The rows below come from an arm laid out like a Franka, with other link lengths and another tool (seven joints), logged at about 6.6 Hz.
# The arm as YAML. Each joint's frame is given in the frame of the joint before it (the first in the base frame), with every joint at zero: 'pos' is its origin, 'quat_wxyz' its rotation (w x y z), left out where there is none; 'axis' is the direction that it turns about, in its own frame. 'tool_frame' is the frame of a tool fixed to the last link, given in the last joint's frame.
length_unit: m
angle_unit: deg
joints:
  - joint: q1
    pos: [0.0, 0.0, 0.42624]
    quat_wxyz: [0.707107, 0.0, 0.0, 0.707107]
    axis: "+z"
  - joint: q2
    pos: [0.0, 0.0, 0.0]
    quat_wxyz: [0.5, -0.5, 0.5, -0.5]
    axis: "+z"
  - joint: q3
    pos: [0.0, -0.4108, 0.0]
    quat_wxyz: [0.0, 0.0, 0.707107, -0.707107]
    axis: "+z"
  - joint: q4
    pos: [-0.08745, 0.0, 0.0]
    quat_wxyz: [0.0, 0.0, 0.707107, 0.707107]
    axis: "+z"
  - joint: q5
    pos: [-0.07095, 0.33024, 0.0]
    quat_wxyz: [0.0, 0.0, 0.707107, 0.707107]
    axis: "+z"
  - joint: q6
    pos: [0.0, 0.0, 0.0]
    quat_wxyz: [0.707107, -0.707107, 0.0, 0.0]
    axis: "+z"
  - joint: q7
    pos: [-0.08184, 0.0, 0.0]
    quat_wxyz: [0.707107, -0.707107, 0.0, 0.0]
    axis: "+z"
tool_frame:
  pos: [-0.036, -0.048, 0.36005]
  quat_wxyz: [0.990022, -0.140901, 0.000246, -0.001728]
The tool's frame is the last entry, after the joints.
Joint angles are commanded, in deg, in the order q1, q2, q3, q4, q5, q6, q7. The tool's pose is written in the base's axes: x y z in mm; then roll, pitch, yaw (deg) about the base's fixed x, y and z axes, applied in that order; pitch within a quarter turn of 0, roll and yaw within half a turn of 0. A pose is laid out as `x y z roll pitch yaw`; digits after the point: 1 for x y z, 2 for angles.
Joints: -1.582 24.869 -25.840 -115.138 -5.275 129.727 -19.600
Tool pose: 500.2 -337.0 215.5 174.32 -12.93 176.22
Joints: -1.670 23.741 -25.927 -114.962 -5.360 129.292 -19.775
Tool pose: 502.3 -338.5 226.3 174.26 -12.11 176.23
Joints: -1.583 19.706 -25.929 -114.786 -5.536 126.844 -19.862
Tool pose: 502.1 -334.0 260.2 173.51 -10.26 176.14
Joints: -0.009 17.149 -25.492 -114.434 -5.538 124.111 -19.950
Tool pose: 506.6 -311.6 280.3 172.52 -9.94 177.86
